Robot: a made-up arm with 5 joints. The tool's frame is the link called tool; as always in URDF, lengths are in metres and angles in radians.
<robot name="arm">
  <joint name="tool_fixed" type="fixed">
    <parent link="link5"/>
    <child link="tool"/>
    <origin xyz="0 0 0" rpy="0 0 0"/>
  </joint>
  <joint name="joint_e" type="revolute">
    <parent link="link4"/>
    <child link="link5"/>
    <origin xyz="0.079 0.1 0" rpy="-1.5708 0 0"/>
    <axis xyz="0 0 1"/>
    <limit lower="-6.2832" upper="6.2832" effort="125" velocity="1.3"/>
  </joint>
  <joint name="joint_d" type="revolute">
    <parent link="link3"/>
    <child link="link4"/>
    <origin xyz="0.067 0.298 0" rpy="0 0 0"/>
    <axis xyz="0 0 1"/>
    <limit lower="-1.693" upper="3.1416" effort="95" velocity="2.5"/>
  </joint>
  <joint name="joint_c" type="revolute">
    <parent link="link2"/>
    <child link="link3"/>
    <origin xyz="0.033 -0.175 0" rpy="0 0 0"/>
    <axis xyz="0 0 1"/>
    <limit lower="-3.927" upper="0.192" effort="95" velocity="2.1"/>
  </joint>
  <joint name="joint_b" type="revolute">
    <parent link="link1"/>
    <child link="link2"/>
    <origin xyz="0 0 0" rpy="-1.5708 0 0"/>
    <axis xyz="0 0 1"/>
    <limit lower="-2.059" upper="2.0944" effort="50" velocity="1.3"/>
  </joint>
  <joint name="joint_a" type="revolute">
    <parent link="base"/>
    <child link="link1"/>
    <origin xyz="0 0 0.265" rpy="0 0 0"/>
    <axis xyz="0 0 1"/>
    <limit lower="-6.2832" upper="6.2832" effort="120" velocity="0.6"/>
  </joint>
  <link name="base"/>
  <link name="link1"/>
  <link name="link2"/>
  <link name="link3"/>
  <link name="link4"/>
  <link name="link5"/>
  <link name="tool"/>
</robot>
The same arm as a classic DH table. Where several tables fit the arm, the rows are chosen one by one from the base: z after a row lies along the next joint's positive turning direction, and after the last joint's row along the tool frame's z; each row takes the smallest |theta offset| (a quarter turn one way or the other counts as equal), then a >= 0, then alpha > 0; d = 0 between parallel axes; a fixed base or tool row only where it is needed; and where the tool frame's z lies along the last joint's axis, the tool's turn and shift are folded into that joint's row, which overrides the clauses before.
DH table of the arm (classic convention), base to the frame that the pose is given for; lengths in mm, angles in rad. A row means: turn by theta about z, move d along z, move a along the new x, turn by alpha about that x. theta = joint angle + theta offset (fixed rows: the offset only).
joint_a: d 265  theta offset 0  a 0  alpha -1.5708
joint_b: d 0  theta offset -1.3844  a 178.1  alpha 0
joint_c: d 0  theta offset -0.4075  a -305.4  alpha 0
joint_d: d 0  theta offset -1.3496  a -79  alpha 1.5708
joint_e: d 100  theta offset 3.1416  a 0  alpha 0
Joint limits (rad, base to tool): -6.2832..6.2832 -2.059..2.0944 -3.927..0.192 -1.693..3.1416 -6.2832..6.2832

